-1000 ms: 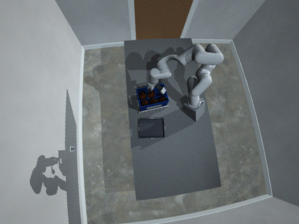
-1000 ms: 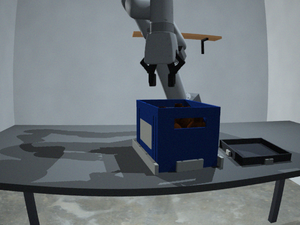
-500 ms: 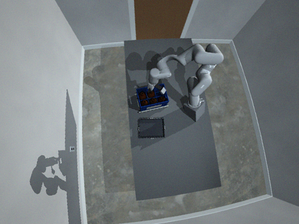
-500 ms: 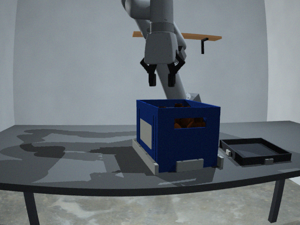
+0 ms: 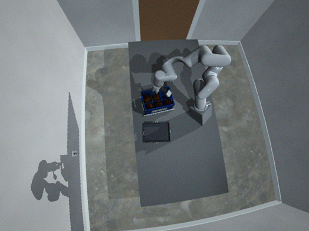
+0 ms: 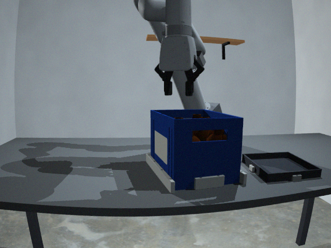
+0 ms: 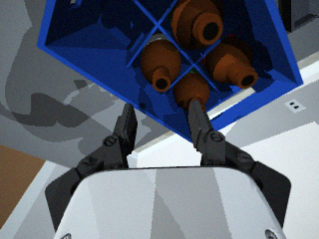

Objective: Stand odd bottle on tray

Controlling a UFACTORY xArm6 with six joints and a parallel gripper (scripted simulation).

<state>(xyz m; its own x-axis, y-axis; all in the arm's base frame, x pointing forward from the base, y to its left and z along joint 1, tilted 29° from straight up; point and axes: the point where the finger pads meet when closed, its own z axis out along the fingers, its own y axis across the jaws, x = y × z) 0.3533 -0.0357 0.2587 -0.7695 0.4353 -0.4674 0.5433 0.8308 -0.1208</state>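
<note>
Now: hand 150 mm above the bottle. From my hand the other things lie so: blue crate 40 mm to the left, 160 mm below; dark tray 10 mm ahead, 330 mm to the left, 230 mm below.
</note>
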